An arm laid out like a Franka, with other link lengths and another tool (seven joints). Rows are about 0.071 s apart.
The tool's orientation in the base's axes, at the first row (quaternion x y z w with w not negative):
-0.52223 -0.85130 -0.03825 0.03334
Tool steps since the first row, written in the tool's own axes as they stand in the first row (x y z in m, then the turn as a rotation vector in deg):
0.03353 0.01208 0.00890 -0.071 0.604 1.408
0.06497 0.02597 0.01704 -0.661 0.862 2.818
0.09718 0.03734 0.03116 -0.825 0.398 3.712
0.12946 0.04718 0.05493 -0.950 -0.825 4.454
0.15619 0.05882 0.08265 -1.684 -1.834 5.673
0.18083 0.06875 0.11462 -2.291 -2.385 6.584
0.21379 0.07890 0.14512 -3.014 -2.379 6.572
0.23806 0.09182 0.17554 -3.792 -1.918 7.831
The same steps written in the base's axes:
-0.00454 0.03607 -0.00525 0.547 0.351 -1.389
-0.00652 0.07103 -0.00988 1.020 0.085 -2.841
-0.01119 0.10614 -0.02047 0.666 -0.181 -3.761
-0.01741 0.14158 -0.04070 -0.381 -0.770 -4.548
-0.01959 0.17330 -0.06534 -0.969 -1.754 -5.862
-0.02242 0.20283 -0.09446 -1.201 -2.450 -6.844
-0.02879 0.23968 -0.12131 -0.868 -3.090 -6.902
-0.02876 0.27007 -0.14883 -0.127 -3.445 -8.216

